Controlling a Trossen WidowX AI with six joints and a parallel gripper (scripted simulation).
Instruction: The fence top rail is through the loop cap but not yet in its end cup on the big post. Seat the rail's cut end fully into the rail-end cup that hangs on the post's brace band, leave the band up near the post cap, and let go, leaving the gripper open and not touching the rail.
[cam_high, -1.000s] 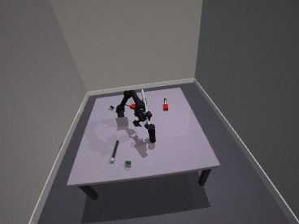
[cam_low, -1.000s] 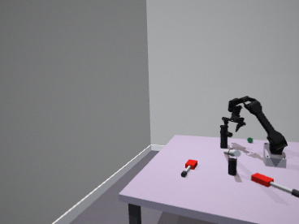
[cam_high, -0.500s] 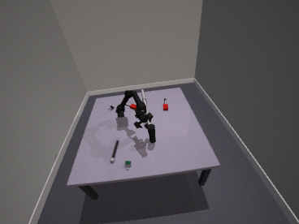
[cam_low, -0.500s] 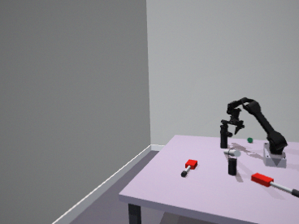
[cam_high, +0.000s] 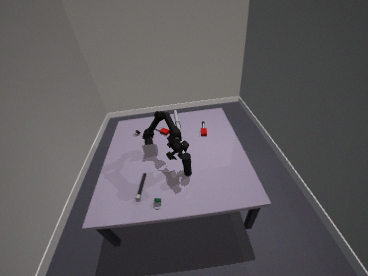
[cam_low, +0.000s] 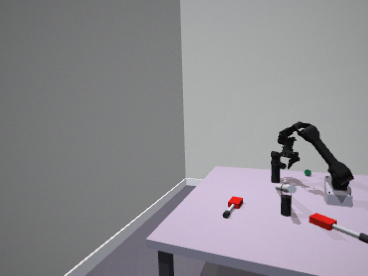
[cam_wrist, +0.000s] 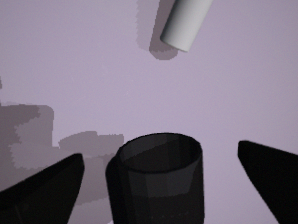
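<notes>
Right now the dark rail-end cup is 20 mm to the right of my gripper tip, 10 mm ahead of it and 10 mm above it. Also, from my gripper tip: short dark post: 450 mm to the left, 20 mm below; then green-ringed part: 330 mm to the right, 210 mm behind, 110 mm below.
</notes>
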